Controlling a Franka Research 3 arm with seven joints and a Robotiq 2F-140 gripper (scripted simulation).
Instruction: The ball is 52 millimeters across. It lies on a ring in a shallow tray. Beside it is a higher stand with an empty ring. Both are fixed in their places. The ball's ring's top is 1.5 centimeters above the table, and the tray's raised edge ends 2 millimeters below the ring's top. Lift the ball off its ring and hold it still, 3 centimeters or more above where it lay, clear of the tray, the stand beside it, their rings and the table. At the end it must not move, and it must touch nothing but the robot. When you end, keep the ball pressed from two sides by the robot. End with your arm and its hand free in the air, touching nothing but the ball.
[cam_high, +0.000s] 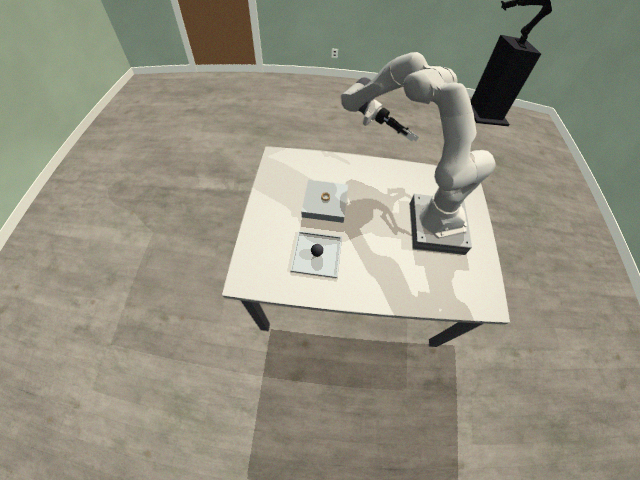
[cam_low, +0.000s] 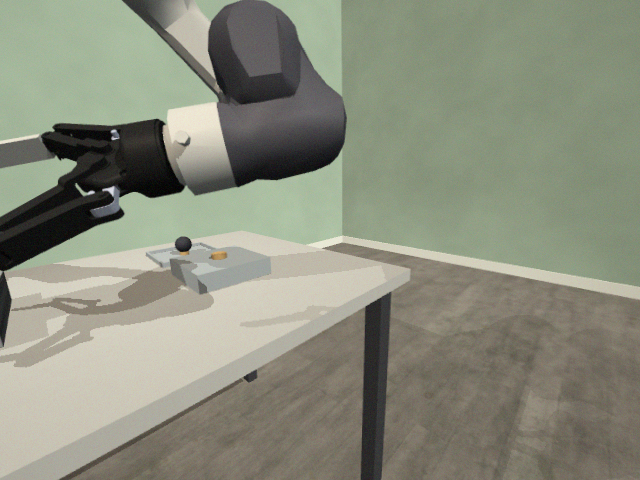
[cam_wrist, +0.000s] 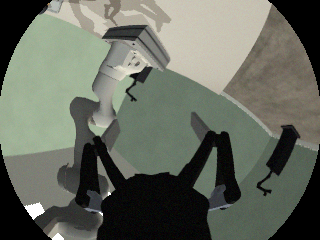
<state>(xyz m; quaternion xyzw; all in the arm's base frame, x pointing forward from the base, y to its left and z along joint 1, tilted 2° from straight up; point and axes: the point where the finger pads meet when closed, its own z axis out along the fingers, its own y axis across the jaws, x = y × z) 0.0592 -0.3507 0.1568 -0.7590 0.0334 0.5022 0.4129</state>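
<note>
My hand is 46 cm to the right of the dark ball, 46 cm short of it and 20 cm above it. From my hand the other things lie so: grey stand 41 cm ahead, 20 cm below, 19 cm to the left.
</note>
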